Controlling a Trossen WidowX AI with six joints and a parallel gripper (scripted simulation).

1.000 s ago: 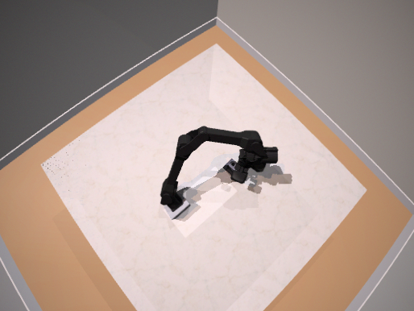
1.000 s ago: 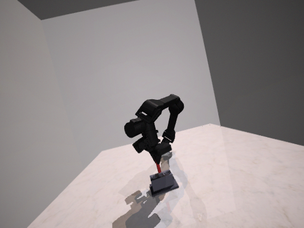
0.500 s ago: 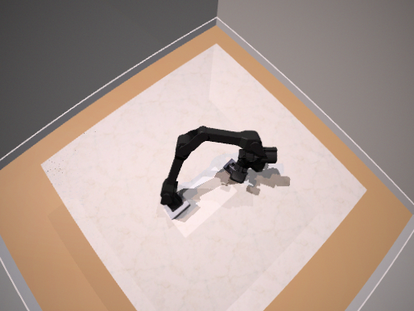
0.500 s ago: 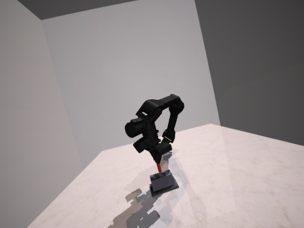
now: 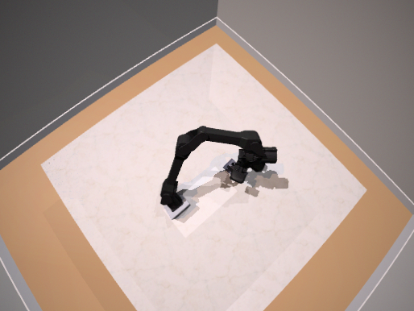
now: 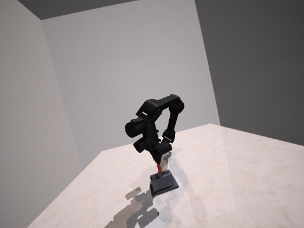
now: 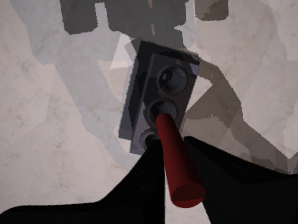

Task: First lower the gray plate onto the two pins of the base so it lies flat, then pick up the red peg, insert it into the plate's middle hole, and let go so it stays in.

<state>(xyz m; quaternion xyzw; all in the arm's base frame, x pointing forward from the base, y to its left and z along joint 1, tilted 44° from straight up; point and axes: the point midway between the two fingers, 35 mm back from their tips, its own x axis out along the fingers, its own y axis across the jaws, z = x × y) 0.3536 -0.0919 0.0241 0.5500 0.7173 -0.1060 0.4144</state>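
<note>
Right now my gripper tip is 70 mm above the gray plate. Also, from my gripper tip: red peg: right at my gripper tip; dark base: 100 mm below.
</note>
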